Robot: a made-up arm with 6 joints. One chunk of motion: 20 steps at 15 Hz.
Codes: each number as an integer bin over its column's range. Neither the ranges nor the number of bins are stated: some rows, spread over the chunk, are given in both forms.
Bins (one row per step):
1: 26 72 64 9 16 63
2: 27 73 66 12 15 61
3: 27 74 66 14 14 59
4: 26 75 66 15 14 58
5: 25 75 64 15 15 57
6: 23 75 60 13 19 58
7: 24 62 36 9 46 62
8: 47 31 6 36 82 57
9: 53 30 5 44 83 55
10: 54 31 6 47 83 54
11: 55 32 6 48 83 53
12: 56 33 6 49 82 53
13: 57 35 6 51 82 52
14: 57 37 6 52 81 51
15: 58 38 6 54 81 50
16: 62 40 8 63 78 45
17: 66 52 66 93 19 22
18: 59 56 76 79 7 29
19: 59 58 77 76 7 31
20: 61 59 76 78 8 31
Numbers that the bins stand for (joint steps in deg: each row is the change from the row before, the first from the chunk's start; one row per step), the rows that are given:
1: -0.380 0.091 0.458 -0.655 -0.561 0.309
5: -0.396 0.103 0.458 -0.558 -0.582 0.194
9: 0.057 -0.079 -0.794 -0.089 0.861 0.156
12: 0.105 -0.067 -0.773 -0.008 0.839 0.117
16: 0.202 -0.038 -0.730 0.218 0.755 -0.036
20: 0.186 0.038 0.712 0.461 -0.730 -0.305
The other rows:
2: -0.364 0.095 0.500 -0.606 -0.582 0.271
3: -0.364 0.099 0.500 -0.574 -0.603 0.232
4: -0.380 0.103 0.500 -0.558 -0.603 0.213
6: -0.428 0.103 0.373 -0.590 -0.497 0.213
7: -0.412 0.051 -0.136 -0.655 0.076 0.290
8: -0.040 -0.075 -0.773 -0.218 0.839 0.194
10: 0.073 -0.075 -0.773 -0.040 0.861 0.136
11: 0.089 -0.071 -0.773 -0.024 0.861 0.117
13: 0.121 -0.059 -0.773 0.024 0.839 0.098
14: 0.121 -0.051 -0.773 0.040 0.818 0.079
15: 0.137 -0.046 -0.773 0.073 0.818 0.060
17: 0.267 0.010 0.500 0.703 -0.497 -0.478
18: 0.154 0.026 0.712 0.477 -0.752 -0.343
19: 0.154 0.034 0.733 0.428 -0.752 -0.305

